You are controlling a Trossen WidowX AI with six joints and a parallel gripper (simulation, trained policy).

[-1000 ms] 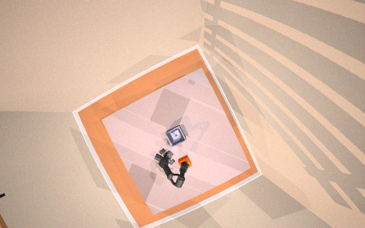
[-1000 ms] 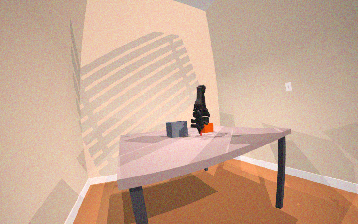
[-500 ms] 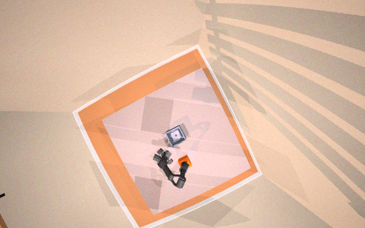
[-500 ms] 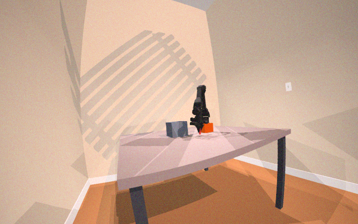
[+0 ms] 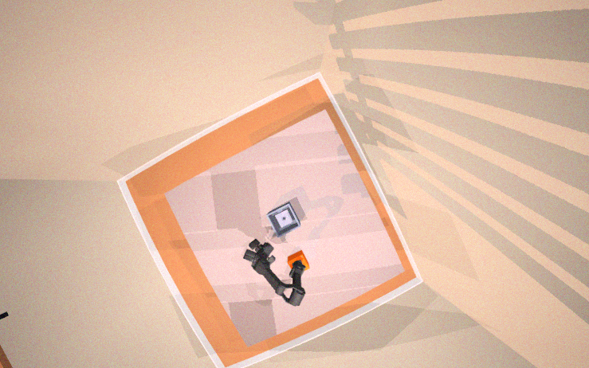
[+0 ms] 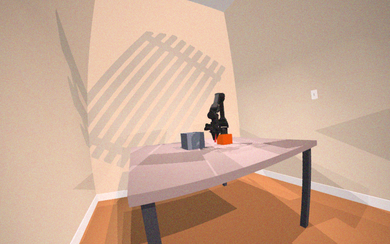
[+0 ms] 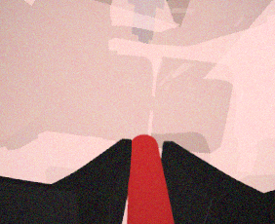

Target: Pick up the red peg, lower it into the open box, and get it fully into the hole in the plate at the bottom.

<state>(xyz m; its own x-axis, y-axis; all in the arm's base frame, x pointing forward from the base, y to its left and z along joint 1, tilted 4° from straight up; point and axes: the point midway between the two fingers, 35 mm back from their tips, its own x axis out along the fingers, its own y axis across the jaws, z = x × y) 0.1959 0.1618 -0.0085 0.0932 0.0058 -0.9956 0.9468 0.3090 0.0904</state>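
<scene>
Right now the plate is 110 mm ahead of my gripper tip, 200 mm to the right of it and 20 mm below it. From my gripper tip the other things lie so: red peg: 10 mm behind, 20 mm above.
</scene>
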